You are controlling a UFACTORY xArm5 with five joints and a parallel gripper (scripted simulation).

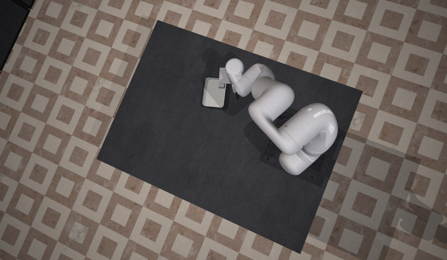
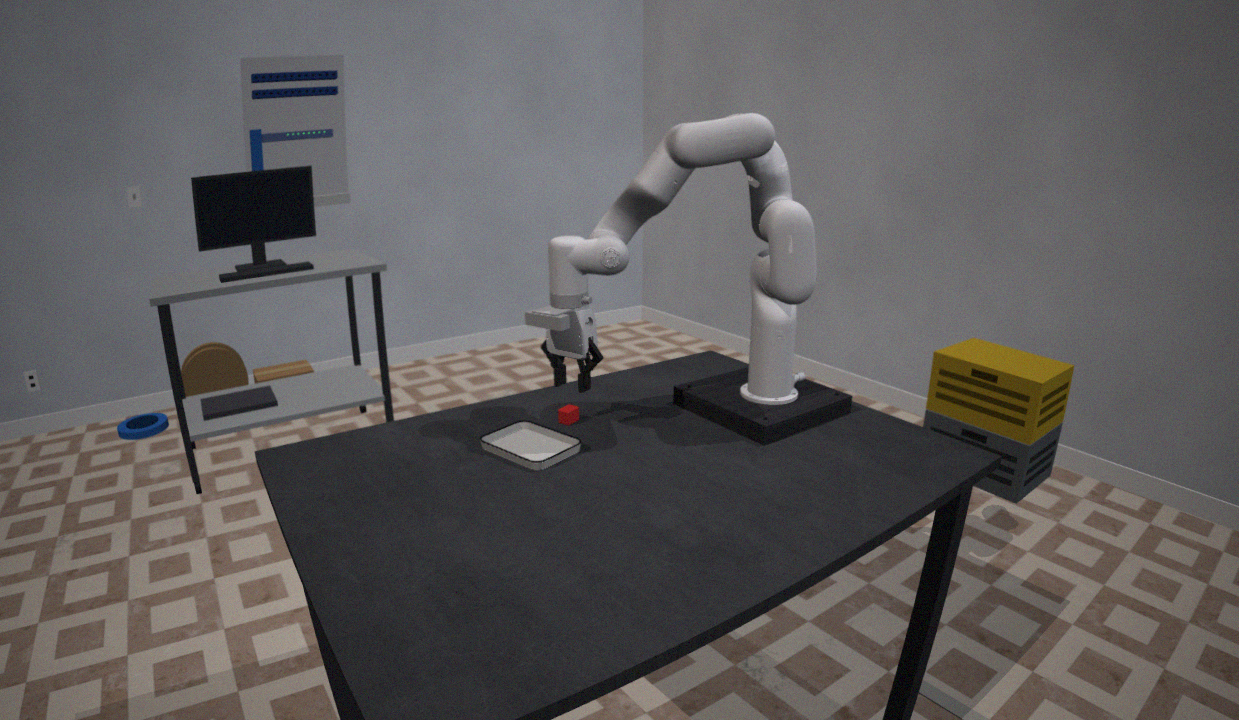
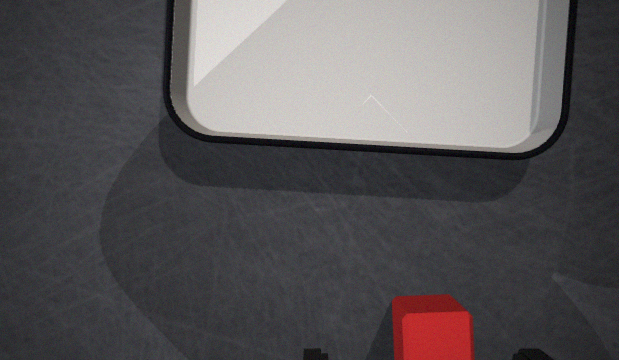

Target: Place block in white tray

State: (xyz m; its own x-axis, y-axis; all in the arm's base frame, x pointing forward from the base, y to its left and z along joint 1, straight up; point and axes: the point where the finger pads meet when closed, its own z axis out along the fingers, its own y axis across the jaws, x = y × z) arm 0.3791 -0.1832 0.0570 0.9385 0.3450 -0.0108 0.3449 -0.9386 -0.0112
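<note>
My hand is 20 mm to the left of the small red block and 80 mm above it. Round my hand: white tray: 130 mm ahead, 60 mm to the left, 90 mm below.
</note>
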